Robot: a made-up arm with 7 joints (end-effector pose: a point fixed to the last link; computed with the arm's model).
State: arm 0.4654 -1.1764 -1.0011 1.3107 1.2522 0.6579 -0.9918
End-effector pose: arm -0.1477 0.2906 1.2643 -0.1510 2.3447 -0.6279
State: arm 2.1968 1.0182 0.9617 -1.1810 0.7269 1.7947 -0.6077
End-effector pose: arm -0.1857 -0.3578 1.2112 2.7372 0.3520 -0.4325
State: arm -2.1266 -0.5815 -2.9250 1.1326 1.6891 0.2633 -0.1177
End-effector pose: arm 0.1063 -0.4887 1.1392 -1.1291 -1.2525 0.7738
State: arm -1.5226 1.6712 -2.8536 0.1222 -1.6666 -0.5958 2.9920
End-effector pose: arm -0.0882 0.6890 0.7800 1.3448 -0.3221 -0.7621
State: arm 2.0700 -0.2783 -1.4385 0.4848 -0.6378 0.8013 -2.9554
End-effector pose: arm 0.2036 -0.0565 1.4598 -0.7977 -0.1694 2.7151
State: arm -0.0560 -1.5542 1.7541 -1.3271 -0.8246 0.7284 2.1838
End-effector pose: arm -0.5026 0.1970 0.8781 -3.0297 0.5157 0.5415
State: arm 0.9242 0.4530 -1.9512 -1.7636 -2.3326 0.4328 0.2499
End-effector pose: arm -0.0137 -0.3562 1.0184 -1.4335 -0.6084 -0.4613
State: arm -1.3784 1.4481 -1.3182 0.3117 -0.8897 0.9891 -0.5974
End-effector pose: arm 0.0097 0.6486 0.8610 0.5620 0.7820 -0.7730
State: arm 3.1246 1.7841 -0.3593 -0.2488 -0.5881 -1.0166 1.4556
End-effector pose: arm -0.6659 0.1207 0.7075 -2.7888 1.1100 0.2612
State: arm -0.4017 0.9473 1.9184 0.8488 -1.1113 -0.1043 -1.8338
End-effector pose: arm 0.4943 -0.0150 1.2885 -0.7323 1.6004 1.4743
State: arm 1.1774 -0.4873 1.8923 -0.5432 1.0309 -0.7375 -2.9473
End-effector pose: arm 0.1001 0.2339 1.3886 0.8748 2.4949 -1.1876
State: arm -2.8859 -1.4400 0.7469 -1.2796 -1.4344 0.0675 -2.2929
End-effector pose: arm 0.4411 -0.2631 0.6696 -1.0682 -1.8882 -0.5449
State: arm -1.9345 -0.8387 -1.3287 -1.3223 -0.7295 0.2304 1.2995
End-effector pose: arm 0.3799 -0.2467 1.1762 -0.4157 -0.6244 2.5247
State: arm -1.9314 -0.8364 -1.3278 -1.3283 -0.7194 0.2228 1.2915
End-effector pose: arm 0.3796 -0.2452 1.1760 -0.4124 -0.6207 2.5346
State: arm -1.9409 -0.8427 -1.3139 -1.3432 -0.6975 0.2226 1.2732
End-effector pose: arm 0.3836 -0.2425 1.1685 -0.3871 -0.6158 2.5471
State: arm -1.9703 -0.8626 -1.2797 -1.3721 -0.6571 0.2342 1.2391
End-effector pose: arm 0.3942 -0.2373 1.1496 -0.3278 -0.6081 2.5642
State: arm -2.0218 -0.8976 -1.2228 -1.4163 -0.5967 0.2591 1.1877
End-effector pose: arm 0.4109 -0.2278 1.1178 -0.2319 -0.5952 2.5872
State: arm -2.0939 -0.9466 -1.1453 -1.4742 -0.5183 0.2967 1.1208
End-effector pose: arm 0.4310 -0.2116 1.0739 -0.1048 -0.5735 2.6178
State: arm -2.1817 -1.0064 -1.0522 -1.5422 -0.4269 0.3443 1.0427
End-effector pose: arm 0.4501 -0.1872 1.0212 0.0436 -0.5406 2.6571
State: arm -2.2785 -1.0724 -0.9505 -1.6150 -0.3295 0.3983 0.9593
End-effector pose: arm 0.4638 -0.1556 0.9644 0.2010 -0.4972 2.7042
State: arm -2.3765 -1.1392 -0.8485 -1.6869 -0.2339 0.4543 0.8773
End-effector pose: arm 0.4693 -0.1199 0.9091 0.3555 -0.4475 2.7557
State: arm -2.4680 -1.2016 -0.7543 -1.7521 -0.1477 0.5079 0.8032
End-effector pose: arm 0.4669 -0.0851 0.8604 0.4966 -0.3976 2.8058
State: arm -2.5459 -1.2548 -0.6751 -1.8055 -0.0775 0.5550 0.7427
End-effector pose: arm 0.4594 -0.0554 0.8215 0.6143 -0.3529 2.8484
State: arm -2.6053 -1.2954 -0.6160 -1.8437 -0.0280 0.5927 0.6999
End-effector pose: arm 0.4510 -0.0336 0.7938 0.7006 -0.3172 2.8793
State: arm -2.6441 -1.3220 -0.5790 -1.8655 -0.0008 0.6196 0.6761
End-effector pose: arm 0.4449 -0.0201 0.7769 0.7511 -0.2919 2.8972
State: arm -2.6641 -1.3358 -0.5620 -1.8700 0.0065 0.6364 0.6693
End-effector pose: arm 0.4431 -0.0143 0.7692 0.7650 -0.2760 2.9032
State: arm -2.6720 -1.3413 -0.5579 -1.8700 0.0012 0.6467 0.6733
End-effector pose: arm 0.4430 -0.0123 0.7667 0.7643 -0.2674 2.9026
